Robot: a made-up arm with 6 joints. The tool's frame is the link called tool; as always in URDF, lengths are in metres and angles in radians. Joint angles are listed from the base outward.
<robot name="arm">
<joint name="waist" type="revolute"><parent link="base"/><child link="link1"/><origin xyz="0.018 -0.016 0.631"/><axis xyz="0 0 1"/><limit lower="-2.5" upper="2.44"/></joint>
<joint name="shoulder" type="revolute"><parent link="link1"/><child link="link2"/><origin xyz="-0.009 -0.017 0.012"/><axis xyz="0.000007 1 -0.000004"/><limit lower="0.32" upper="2.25"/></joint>
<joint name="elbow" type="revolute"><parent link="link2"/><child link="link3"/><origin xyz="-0.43 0.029 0.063"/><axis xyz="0.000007 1 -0.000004"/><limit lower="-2.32" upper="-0.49"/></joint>
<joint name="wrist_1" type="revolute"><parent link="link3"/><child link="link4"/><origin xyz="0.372 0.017 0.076"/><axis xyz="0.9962 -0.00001 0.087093"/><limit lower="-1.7" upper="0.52"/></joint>
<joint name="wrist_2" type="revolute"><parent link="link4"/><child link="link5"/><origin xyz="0.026 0.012 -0.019"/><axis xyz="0.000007 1 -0.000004"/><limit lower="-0.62" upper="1.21"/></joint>
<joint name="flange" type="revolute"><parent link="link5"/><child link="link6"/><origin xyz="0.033 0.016 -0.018"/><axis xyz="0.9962 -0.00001 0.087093"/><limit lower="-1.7" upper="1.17"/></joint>
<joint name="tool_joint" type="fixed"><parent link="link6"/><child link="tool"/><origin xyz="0.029 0.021 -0.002" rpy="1.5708 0 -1.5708"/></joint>
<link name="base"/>
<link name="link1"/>
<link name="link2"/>
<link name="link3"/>
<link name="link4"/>
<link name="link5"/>
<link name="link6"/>
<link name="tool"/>
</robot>
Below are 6 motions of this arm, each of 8 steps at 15 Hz.
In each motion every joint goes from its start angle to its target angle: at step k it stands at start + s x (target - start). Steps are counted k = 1, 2, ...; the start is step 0. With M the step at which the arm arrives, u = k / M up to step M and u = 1 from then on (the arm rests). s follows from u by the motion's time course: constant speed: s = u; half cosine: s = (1 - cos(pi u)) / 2; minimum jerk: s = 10 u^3 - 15 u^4 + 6 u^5.
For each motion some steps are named. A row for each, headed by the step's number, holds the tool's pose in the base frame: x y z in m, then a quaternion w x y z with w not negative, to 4 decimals.
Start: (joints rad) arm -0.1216 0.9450 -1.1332 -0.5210 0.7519 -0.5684
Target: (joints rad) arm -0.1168 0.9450 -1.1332 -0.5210 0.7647 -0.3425
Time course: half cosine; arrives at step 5
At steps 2, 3, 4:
2: 0.2299 -0.0175 1.0903 0.7204 -0.0202 -0.5405 -0.4341
3: 0.2305 -0.0160 1.0906 0.7073 -0.0006 -0.5373 -0.4593
4: 0.2310 -0.0149 1.0910 0.6961 0.0151 -0.5342 -0.4794

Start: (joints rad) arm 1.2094 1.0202 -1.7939 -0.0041 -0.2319 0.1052
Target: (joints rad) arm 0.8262 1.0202 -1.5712 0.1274 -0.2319 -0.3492
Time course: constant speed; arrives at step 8
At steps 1, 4, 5, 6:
1: -0.0050 0.1283 1.3955 0.2844 0.9419 -0.1656 -0.0668
4: 0.0308 0.1558 1.3688 0.3197 0.8982 -0.2879 -0.0898
5: 0.0442 0.1628 1.3593 0.3312 0.8797 -0.3269 -0.0976
6: 0.0581 0.1687 1.3496 0.3425 0.8593 -0.3649 -0.1053

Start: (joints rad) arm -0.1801 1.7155 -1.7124 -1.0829 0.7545 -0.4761
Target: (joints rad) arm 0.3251 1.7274 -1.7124 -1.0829 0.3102 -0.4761
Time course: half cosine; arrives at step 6
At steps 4, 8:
4: 0.5729 0.0772 1.0593 0.7431 -0.0890 -0.6564 -0.0947
8: 0.5620 0.1526 1.0603 0.7329 -0.0106 -0.6801 -0.0151

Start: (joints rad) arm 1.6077 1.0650 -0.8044 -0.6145 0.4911 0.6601
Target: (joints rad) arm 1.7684 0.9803 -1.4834 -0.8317 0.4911 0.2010
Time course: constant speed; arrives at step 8
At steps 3, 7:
3: -0.0346 0.2536 1.0593 0.8188 0.5574 -0.1369 -0.0015
7: -0.0353 0.1961 1.2145 0.6841 0.6884 -0.2286 0.0766

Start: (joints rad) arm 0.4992 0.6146 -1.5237 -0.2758 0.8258 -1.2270
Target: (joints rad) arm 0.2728 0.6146 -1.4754 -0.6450 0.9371 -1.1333
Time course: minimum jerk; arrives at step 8
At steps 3, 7, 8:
3: -0.0380 -0.0162 1.2519 0.6543 0.0898 -0.7501 -0.0360
7: -0.0267 -0.0296 1.2401 0.6577 -0.0839 -0.7364 -0.1342
8: -0.0266 -0.0300 1.2399 0.6574 -0.0878 -0.7358 -0.1365

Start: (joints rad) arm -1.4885 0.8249 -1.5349 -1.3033 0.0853 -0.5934
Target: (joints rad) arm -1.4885 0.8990 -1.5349 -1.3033 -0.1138 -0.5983
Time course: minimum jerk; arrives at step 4
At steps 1, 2, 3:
1: 0.0060 -0.0988 1.3193 0.2767 -0.7457 -0.5468 -0.2614
2: 0.0122 -0.1195 1.3193 0.3000 -0.7373 -0.5580 -0.2344
3: 0.0185 -0.1399 1.3185 0.3226 -0.7272 -0.5693 -0.2075

